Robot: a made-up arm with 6 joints. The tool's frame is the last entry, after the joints. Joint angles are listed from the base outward. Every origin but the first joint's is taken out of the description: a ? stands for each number. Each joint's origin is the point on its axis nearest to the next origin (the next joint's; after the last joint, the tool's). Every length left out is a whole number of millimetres.
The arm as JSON. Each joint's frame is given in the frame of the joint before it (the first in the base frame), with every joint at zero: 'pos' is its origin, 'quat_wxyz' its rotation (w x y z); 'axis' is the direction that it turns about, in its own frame. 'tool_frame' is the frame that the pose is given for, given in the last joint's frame.
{
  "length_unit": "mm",
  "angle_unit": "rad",
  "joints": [
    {
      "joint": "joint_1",
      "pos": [
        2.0,
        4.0,
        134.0
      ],
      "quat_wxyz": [
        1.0,
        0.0,
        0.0,
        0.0
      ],
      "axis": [
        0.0,
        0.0,
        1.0
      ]
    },
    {
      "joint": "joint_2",
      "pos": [
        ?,
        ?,
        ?
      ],
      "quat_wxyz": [
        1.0,
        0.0,
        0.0,
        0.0
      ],
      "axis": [
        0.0,
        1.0,
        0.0
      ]
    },
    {
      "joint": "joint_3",
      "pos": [
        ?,
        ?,
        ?
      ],
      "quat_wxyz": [
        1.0,
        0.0,
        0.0,
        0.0
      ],
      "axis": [
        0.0,
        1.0,
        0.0
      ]
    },
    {
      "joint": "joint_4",
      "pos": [
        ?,
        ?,
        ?
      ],
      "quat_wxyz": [
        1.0,
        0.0,
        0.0,
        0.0
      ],
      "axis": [
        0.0,
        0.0,
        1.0
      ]
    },
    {
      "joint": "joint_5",
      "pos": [
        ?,
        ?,
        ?
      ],
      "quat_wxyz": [
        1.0,
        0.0,
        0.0,
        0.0
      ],
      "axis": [
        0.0,
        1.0,
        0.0
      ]
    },
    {
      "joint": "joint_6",
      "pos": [
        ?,
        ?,
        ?
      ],
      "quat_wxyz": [
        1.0,
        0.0,
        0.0,
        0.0
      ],
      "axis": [
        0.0,
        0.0,
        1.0
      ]
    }
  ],
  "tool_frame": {
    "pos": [
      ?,
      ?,
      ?
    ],
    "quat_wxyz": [
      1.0,
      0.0,
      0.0,
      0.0
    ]
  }
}
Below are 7 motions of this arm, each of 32 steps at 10 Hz.
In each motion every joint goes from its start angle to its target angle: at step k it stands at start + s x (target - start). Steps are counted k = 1, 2, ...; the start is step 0. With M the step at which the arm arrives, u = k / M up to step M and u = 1 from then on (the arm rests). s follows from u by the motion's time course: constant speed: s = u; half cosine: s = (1 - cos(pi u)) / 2; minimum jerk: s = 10 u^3 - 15 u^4 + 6 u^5.
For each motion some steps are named. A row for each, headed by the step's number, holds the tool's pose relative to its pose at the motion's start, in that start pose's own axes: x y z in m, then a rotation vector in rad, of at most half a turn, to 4 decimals.
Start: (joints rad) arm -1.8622 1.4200 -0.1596 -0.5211 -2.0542 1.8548
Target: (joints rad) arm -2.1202 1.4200 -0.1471 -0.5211 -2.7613 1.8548
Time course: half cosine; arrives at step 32
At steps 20, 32:
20: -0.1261 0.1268 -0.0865 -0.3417 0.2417 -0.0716
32: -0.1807 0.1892 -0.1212 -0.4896 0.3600 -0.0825

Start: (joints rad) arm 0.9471 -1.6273 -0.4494 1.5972 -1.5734 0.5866
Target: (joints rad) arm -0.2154 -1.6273 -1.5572 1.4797 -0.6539 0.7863
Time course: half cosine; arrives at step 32
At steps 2, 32:
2: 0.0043 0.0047 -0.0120 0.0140 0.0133 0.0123
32: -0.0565 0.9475 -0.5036 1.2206 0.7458 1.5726

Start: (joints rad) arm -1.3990 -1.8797 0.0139 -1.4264 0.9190 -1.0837
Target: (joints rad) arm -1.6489 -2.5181 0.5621 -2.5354 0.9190 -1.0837
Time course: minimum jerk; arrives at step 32
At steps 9, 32:
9: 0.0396 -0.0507 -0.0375 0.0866 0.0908 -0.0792
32: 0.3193 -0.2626 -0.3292 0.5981 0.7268 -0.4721

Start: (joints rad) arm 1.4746 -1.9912 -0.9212 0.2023 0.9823 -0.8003
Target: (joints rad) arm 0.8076 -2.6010 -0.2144 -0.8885 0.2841 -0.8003
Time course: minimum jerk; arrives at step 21
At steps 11, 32:
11: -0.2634 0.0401 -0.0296 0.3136 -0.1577 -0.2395
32: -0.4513 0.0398 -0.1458 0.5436 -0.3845 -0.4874

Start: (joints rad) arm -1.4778 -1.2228 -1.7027 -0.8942 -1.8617 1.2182
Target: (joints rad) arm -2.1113 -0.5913 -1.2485 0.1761 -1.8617 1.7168
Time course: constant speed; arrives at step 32
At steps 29, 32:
29: 0.2707 0.5899 0.3482 0.9831 -1.4211 0.7152
32: 0.2605 0.6560 0.4075 1.0864 -1.5513 0.7699

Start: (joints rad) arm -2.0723 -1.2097 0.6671 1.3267 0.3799 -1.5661
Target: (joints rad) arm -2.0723 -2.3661 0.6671 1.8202 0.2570 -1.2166
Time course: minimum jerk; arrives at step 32
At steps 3, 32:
3: -0.0089 -0.0012 -0.0032 0.0028 -0.0087 0.0028
32: -0.7978 0.1529 -0.9613 -0.1213 -1.2518 0.3520

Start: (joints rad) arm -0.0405 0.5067 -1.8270 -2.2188 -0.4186 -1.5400
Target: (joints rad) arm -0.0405 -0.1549 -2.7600 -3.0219 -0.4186 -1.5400
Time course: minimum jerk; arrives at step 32
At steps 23, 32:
23: 0.5794 0.2984 -0.4005 -1.1556 0.4972 -0.8375
32: 0.6082 0.2754 -0.5120 -1.3978 0.5320 -0.8983

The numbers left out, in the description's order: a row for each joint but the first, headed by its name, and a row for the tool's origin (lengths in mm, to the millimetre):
joint_2: -19.0 24.0 0.0
joint_3: -8.0 0.0 502.0
joint_4: 18.0 0.0 630.0
joint_5: 28.0 13.0 0.0
joint_6: -8.0 0.0 76.0
tool: -5.0 -7.0 0.0

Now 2 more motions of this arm.
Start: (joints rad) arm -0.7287 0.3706 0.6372 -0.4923 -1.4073 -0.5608
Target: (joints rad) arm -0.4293 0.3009 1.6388 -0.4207 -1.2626 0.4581
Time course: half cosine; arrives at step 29
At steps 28, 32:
28: -0.4076 0.2200 -0.3607 -0.1225 0.9155 1.6422
32: -0.4093 0.2200 -0.3616 -0.1222 0.9188 1.6465

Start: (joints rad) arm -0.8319 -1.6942 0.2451 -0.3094 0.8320 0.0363
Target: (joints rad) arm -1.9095 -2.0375 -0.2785 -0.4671 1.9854 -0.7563
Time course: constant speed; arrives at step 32
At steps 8, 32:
8: -0.1169 0.2480 -0.2324 -0.0685 -0.0080 -0.3752
32: 0.0555 0.6443 -1.1301 -0.2928 -0.1207 -1.3896

